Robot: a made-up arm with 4 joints.
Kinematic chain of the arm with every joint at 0, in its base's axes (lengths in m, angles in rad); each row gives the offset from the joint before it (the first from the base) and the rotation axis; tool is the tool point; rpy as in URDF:
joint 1: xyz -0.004 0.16 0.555 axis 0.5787 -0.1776 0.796
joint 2: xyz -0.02 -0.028 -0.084 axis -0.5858 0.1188 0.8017
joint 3: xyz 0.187 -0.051 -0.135 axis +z
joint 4: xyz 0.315 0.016 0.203 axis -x
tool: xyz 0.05 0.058 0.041 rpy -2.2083 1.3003 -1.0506
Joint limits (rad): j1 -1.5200..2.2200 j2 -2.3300..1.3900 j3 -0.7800..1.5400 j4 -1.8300..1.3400
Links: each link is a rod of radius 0.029 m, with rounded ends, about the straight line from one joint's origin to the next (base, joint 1, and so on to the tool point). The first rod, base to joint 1, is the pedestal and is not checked.
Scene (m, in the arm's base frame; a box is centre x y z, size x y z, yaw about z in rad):
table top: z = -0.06
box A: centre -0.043 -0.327 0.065 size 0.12 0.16 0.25 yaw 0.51
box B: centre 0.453 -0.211 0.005 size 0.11 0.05 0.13 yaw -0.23
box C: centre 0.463 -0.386 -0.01 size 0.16 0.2 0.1 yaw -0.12
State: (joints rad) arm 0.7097 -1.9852 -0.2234 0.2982
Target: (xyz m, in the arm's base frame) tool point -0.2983 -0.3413 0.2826
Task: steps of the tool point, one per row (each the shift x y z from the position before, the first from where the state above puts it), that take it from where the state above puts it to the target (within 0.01 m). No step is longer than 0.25 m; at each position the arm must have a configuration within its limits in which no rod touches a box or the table.
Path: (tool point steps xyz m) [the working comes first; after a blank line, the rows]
Joints at the target: -0.3853 -2.1590 -0.1029 0.1893
Straight joint move there: touches box A.

1: -0.0262 -0.1332 0.0929
2: -0.0475 -0.1017 0.1163
3: -0.0577 -0.0628 0.1305
4: -0.2017 0.0008 -0.0342
5: -0.1763 0.0689 -0.0370

